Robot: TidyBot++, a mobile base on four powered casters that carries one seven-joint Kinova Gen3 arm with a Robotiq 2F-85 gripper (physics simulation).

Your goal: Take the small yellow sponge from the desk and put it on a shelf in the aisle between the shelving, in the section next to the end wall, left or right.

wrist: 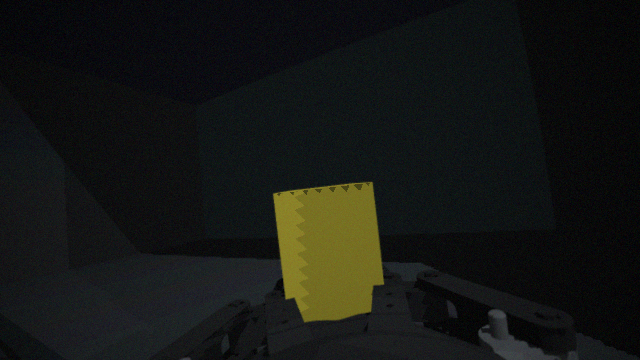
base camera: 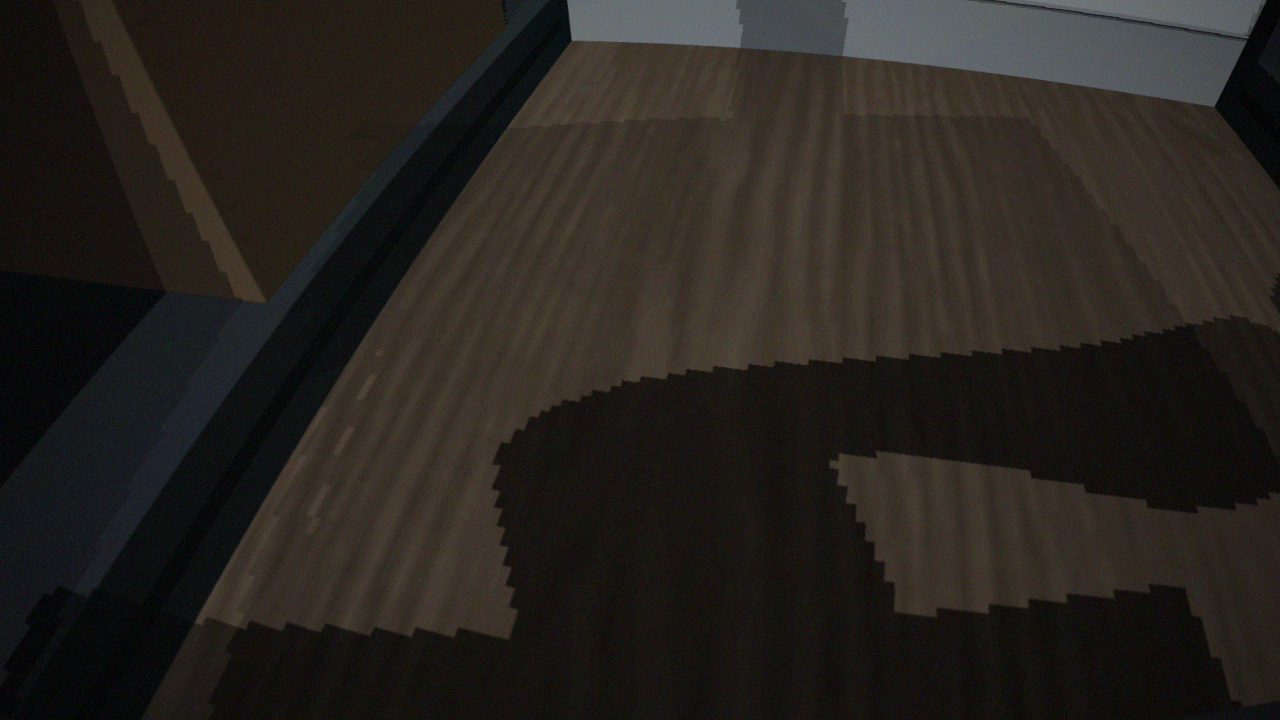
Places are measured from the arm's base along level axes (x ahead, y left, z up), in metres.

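Pixels of known places: gripper, fingertip midpoint: point(wrist: 331, 277).
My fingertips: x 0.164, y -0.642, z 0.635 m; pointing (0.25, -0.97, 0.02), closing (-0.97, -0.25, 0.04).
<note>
Behind a point stands the place of what it marks.
The yellow sponge point(wrist: 332, 245) @(x 0.149, y -0.589, z 0.668 m) stands upright between the fingers of my gripper point(wrist: 331, 277) @(x 0.164, y -0.642, z 0.635 m) in the wrist view. The gripper is shut on it, and the sponge sticks out past the fingertips. Behind it is a dark space with a grey-green panel point(wrist: 380, 140) @(x 0.116, y -1.007, z 0.790 m) at the back and a pale grey surface point(wrist: 175, 285) @(x 0.396, y -0.741, z 0.594 m) low on the left, which look like the inside of a shelf section. Whether the sponge touches that surface cannot be told. The gripper and sponge do not show in the base camera view.
In the base camera view a dark shelving edge point(base camera: 358, 259) @(x 0.490, y 0.209, z -0.344 m) runs along the left, with a brown board point(base camera: 358, 107) @(x 0.575, y 0.210, z -0.267 m) beyond it. A pale end wall point(base camera: 653, 22) @(x 0.971, y -0.015, z -0.369 m) crosses the far end of the wooden floor point(base camera: 626, 268) @(x 0.526, y 0.018, z -0.397 m). The arm's shadow lies on the floor. Dark shelving point(base camera: 1257, 125) @(x 0.719, y -0.681, z -0.370 m) stands at the right edge.
</note>
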